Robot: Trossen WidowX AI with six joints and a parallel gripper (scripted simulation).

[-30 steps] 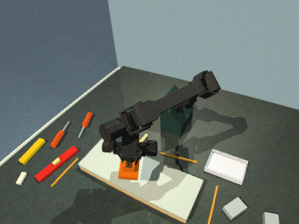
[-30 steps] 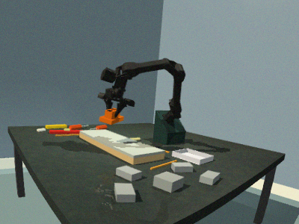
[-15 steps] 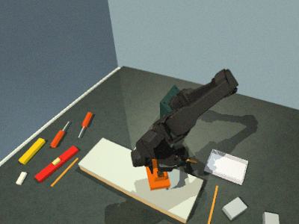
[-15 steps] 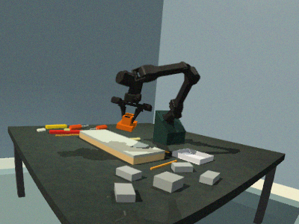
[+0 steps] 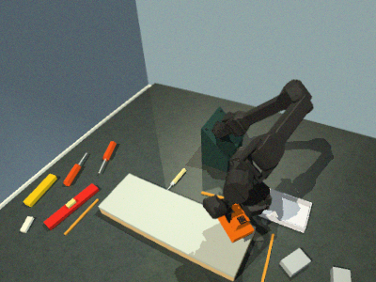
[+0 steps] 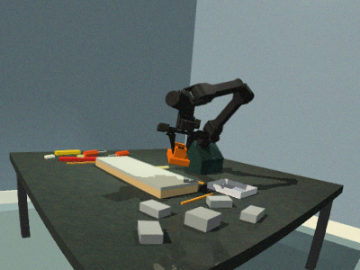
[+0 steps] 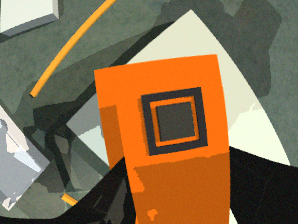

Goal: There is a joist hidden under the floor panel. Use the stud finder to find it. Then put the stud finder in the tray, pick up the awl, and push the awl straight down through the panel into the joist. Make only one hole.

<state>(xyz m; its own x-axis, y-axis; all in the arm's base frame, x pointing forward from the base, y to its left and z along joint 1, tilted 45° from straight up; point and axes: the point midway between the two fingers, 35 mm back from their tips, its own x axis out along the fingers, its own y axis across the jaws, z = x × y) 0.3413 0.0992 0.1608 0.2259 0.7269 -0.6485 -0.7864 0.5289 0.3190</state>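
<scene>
Now: gripper tip 1 cm short of the square indicator, 2 cm to the right of it and 3 cm below it. The rest, counted from my gripper tip: white tray: 19 cm behind, 13 cm to the left, 12 cm below; orange stud finder: 1 cm to the left, 2 cm above; awl: 15 cm behind, 29 cm to the right, 13 cm below.
</scene>
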